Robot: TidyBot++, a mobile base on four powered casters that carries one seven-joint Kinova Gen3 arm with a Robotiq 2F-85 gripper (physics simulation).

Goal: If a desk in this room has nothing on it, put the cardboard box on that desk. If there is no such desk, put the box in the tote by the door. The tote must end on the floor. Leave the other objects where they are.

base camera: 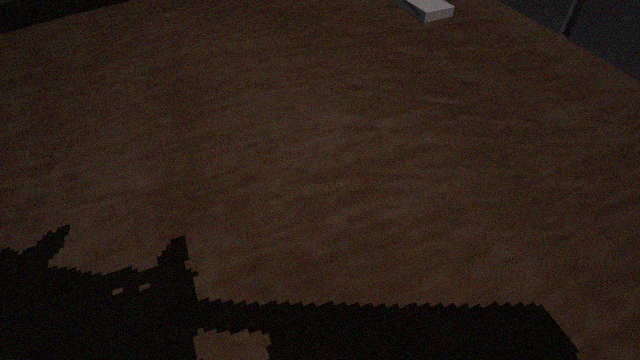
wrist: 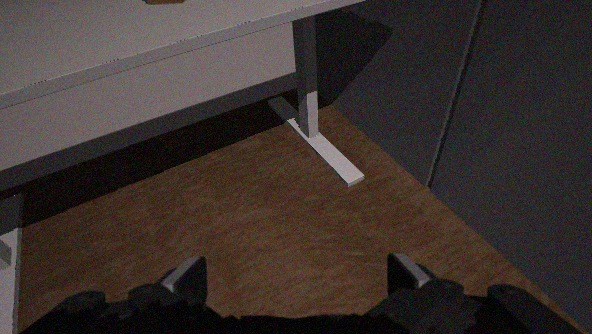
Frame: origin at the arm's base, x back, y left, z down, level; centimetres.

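Seen in the pictures: gripper, fingertip midpoint: (wrist: 296,275).
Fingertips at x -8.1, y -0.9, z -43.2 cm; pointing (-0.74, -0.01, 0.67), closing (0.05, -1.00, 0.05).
A point is followed by its place in that frame.
A desk (wrist: 75,45) {x -67.5, y 41.2, z -32.3 cm} with a pale top stands at the upper left of the wrist view. A small part of a brown object (wrist: 165,1) {x -87.7, y 27.2, z -32.9 cm} shows on it at the top edge of the frame; too little shows to tell whether it is the cardboard box. The pale foot of the desk's leg (wrist: 335,157) {x -101.9, y -17.1, z 37.2 cm} (base camera: 435,9) {x -88.4, y -22.1, z 37.2 cm} rests on the floor. My gripper (wrist: 296,275) {x -8.1, y -0.9, z -43.2 cm} is open, with no object between its fingers, and is in front of the desk. The tote and the door do not show in either current view.
A dark grey partition (wrist: 520,125) {x -64.0, y -58.1, z -3.7 cm} (base camera: 610,35) {x -74.3, y -53.3, z 35.0 cm} stands right of the desk, with a seam down it. A pale upright part (wrist: 10,285) {x -54.8, y 95.7, z 37.2 cm} stands at the lower left of the wrist view. A jagged dark shadow (base camera: 375,330) {x -21.8, y -4.6, z 39.7 cm} lies across the wooden floor (base camera: 320,165) {x -43.2, y 1.4, z 39.7 cm}.
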